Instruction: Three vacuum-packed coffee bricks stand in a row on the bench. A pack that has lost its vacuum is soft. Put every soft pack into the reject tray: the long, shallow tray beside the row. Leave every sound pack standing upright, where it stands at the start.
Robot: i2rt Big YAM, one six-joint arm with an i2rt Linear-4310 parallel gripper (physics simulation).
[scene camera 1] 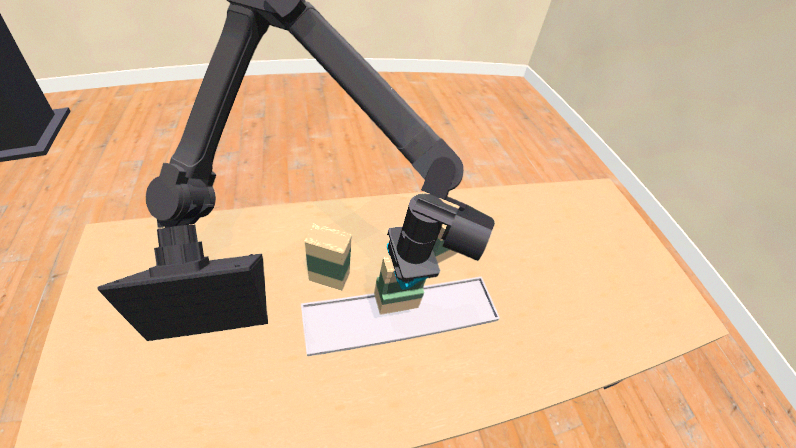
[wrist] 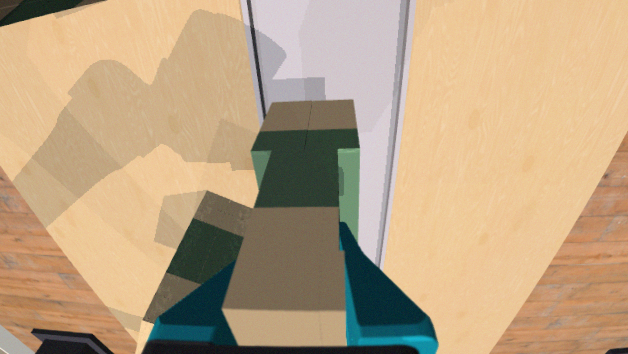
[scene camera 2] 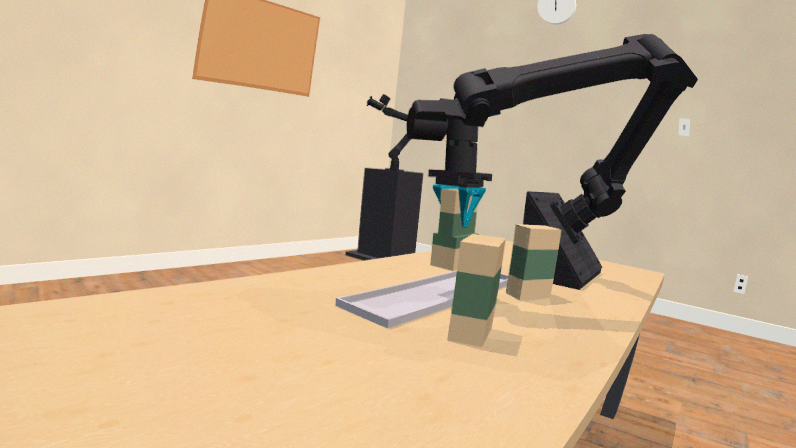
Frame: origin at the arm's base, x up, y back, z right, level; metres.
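Seen in the pictures: gripper, between the fingertips: (scene camera 1: 402, 280) (wrist: 308, 232) (scene camera 2: 457, 226); arm's base, origin of its link: (scene camera 1: 182, 269) (scene camera 2: 565, 222).
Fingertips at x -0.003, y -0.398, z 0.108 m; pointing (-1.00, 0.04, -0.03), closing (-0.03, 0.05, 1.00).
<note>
Offsets run from my fingertips to a thing's top centre. Level surfaces: height alone.
The middle coffee pack @[dy +0.002, dx +0.067, dz +0.000 m] (scene camera 1: 399, 301) (scene camera 2: 445, 256) (wrist: 297, 175) is upright, held above the reject tray @[dy -0.015, dx -0.115, dz +0.010 m] (scene camera 1: 337, 331) (scene camera 2: 401, 303) (wrist: 360, 45). Its upper part is squeezed narrow, with a light green ledge below. My gripper (scene camera 1: 399, 272) (scene camera 2: 455, 219) (wrist: 308, 232) is shut on its upper part. A tan and green pack @[dy +0.116, dx +0.011, dz -0.121 m] (scene camera 1: 328, 264) (scene camera 2: 534, 264) (wrist: 200, 255) stands upright on the base side of the row. The other outer pack @[dy -0.156, dx +0.011, dz -0.129 m] (scene camera 1: 445, 248) (scene camera 2: 476, 292) stands at the far end from the base, partly hidden by the wrist in scene camera 1.
The black arm base (scene camera 1: 200, 300) (scene camera 2: 565, 244) stands on the bench @[dx -0.129 m] (scene camera 1: 557, 267) (scene camera 2: 222, 356) beyond the base-side pack. A black pedestal (scene camera 2: 389, 214) with a small arm stands on the floor behind the bench. Shadows cross the bench and tray in the wrist view.
</note>
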